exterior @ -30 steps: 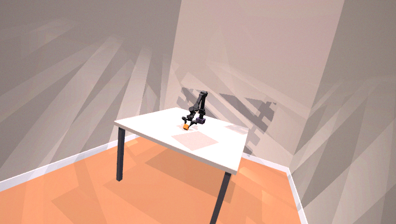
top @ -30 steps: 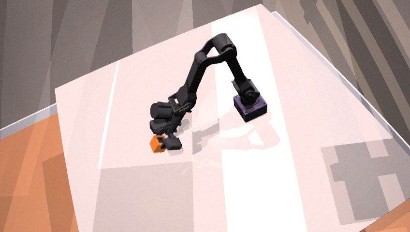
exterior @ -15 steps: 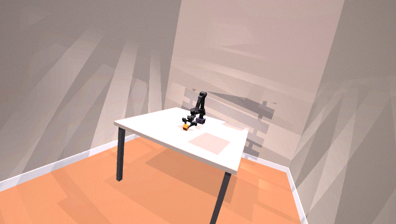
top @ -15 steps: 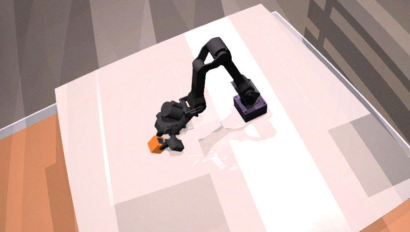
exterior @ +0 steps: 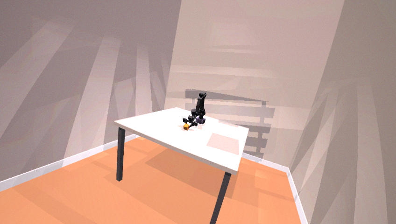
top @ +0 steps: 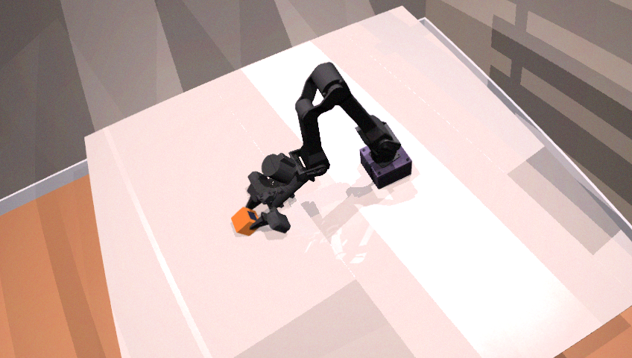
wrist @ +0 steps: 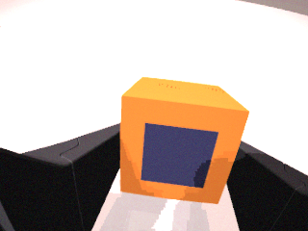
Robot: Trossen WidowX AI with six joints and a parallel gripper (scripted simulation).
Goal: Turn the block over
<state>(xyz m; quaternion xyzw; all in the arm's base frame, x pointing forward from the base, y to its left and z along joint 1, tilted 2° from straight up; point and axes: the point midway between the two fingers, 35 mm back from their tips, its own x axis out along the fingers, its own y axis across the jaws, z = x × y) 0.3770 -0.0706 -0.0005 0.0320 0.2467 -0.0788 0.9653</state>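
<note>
The orange block lies 10 mm behind my gripper tip.
</note>
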